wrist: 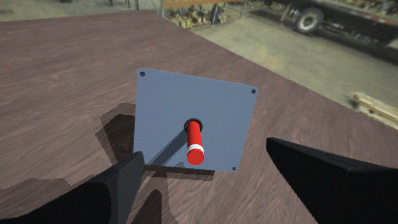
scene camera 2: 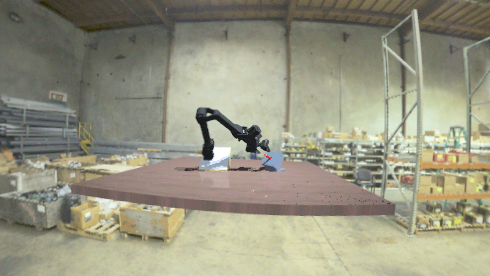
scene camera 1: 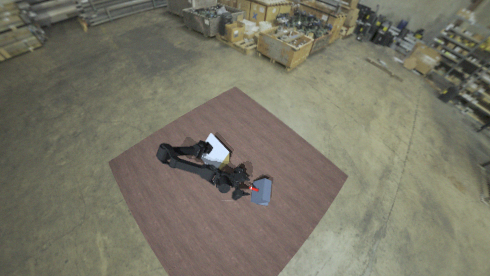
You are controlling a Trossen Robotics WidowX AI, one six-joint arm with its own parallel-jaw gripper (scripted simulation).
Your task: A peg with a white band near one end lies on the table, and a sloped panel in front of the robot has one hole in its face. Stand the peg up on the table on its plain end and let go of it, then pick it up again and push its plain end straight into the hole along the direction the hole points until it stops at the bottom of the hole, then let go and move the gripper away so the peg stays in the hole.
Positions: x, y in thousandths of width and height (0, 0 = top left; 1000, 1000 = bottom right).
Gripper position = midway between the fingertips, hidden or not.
Note:
The gripper (wrist: 519, 672) is open, holding nothing. Also in view: a sloped panel (wrist: 416, 449).

